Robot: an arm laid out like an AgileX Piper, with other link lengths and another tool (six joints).
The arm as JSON. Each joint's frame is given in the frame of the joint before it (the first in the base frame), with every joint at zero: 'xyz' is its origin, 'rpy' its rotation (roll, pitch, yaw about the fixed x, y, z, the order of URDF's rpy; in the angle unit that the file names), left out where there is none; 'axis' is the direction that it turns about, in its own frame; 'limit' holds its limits. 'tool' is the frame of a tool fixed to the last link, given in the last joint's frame.
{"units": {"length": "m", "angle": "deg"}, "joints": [
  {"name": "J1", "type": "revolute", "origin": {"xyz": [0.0, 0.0, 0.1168]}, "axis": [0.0, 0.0, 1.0], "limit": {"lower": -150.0, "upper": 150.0}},
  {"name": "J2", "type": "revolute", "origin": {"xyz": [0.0, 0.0, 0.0], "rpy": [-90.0, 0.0, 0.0]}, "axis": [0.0, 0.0, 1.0], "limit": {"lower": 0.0, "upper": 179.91}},
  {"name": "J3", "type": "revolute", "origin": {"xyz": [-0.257, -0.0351, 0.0], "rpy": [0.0, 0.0, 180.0]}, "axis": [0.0, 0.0, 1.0], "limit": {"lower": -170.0, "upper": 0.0}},
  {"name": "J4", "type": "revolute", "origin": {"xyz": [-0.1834, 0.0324, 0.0], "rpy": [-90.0, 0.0, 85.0]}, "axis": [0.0, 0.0, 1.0], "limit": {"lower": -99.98, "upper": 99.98}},
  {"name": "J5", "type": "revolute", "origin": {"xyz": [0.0, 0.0, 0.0], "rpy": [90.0, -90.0, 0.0]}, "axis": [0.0, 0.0, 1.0], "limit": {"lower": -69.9, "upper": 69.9}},
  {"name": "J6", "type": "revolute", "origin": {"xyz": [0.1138, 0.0, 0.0], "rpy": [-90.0, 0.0, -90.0]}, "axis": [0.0, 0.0, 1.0], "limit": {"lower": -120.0, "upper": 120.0}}
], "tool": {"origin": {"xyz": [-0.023, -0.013, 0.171], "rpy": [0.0, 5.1, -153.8]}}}
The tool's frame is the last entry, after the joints.
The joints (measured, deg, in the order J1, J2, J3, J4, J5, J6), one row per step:
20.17 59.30 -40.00 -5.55 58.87 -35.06
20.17 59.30 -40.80 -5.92 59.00 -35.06
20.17 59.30 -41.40 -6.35 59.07 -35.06
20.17 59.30 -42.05 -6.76 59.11 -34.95
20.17 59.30 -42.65 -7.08 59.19 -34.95
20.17 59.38 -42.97 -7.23 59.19 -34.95
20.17 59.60 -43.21 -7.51 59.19 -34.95
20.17 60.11 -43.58 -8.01 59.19 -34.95
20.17 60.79 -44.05 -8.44 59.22 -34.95
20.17 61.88 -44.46 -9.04 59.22 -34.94
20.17 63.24 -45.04 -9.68 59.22 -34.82
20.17 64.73 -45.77 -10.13 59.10 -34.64
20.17 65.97 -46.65 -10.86 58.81 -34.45
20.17 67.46 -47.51 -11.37 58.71 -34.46
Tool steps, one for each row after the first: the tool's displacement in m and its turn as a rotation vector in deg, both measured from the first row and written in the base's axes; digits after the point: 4 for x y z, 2 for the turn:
0.0041 -0.0003 0.0034 -0.11 -0.75 0.08
0.0074 -0.0011 0.0062 -0.32 -1.40 0.17
0.0111 -0.0017 0.0092 -0.45 -2.11 0.15
0.0142 -0.0021 0.0119 -0.57 -2.70 0.21
0.0159 -0.0022 0.0132 -0.62 -2.98 0.24
0.0174 -0.0030 0.0139 -0.87 -3.09 0.30
0.0195 -0.0046 0.0144 -1.38 -3.13 0.41
0.0218 -0.0058 0.0149 -1.85 -3.05 0.51
0.0238 -0.0079 0.0141 -2.63 -2.61 0.65
0.0264 -0.0099 0.0133 -3.44 -2.09 0.71
0.0299 -0.0106 0.0126 -4.01 -1.64 0.69
0.0357 -0.0117 0.0136 -4.62 -1.82 0.74
0.0400 -0.0125 0.0133 -5.26 -1.49 0.92

